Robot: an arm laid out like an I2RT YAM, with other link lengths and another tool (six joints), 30 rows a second.
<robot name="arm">
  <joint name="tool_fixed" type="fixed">
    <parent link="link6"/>
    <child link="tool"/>
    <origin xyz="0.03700 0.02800 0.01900" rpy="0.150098 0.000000 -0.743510"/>
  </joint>
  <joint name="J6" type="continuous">
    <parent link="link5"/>
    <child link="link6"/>
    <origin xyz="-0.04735 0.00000 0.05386" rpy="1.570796 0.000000 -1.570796"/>
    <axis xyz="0 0 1"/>
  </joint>
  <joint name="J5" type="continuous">
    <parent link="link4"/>
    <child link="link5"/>
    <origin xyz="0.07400 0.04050 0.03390" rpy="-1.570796 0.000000 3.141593"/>
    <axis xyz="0 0 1"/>
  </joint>
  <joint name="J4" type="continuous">
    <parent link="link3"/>
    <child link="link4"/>
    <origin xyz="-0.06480 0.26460 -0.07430" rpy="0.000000 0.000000 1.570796"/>
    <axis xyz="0 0 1"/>
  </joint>
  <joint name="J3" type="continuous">
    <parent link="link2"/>
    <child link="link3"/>
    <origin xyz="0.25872 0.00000 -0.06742" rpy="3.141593 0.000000 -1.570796"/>
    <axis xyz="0 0 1"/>
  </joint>
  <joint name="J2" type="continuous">
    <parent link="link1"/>
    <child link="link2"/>
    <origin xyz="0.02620 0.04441 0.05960" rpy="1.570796 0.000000 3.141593"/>
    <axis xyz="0 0 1"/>
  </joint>
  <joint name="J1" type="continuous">
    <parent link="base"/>
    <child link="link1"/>
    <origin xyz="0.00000 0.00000 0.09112" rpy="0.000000 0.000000 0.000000"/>
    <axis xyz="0 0 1"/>
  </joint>
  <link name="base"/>
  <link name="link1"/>
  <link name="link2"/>
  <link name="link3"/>
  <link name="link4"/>
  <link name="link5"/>
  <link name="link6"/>
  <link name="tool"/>
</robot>
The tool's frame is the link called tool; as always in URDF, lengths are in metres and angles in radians. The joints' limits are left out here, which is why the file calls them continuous.
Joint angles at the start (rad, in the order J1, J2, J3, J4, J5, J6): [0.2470 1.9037 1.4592 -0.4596 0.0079 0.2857]
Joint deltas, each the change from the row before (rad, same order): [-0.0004 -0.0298 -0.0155 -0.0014 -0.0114 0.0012]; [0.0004 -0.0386 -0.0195 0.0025 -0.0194 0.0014]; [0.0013 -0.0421 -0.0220 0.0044 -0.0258 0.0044]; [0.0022 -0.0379 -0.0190 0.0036 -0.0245 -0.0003]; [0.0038 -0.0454 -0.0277 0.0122 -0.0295 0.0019]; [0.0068 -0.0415 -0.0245 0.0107 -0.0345 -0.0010]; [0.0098 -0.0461 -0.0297 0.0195 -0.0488 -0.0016]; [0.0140 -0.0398 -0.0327 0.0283 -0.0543 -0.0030]
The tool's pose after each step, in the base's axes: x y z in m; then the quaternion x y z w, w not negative. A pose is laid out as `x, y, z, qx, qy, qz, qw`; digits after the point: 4 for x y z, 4 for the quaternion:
0.4095, 0.0928, 0.2051, -0.8375, 0.3753, -0.2870, 0.2745
0.4040, 0.0930, 0.2137, -0.8343, 0.3710, -0.2886, 0.2880
0.3977, 0.0939, 0.2225, -0.8304, 0.3661, -0.2889, 0.3050
0.3918, 0.0951, 0.2304, -0.8277, 0.3589, -0.2890, 0.3204
0.3847, 0.0969, 0.2385, -0.8235, 0.3499, -0.2895, 0.3399
0.3777, 0.1003, 0.2457, -0.8208, 0.3373, -0.2874, 0.3604
0.3700, 0.1056, 0.2531, -0.8171, 0.3190, -0.2829, 0.3879
0.3628, 0.1130, 0.2576, -0.8139, 0.2965, -0.2754, 0.4169

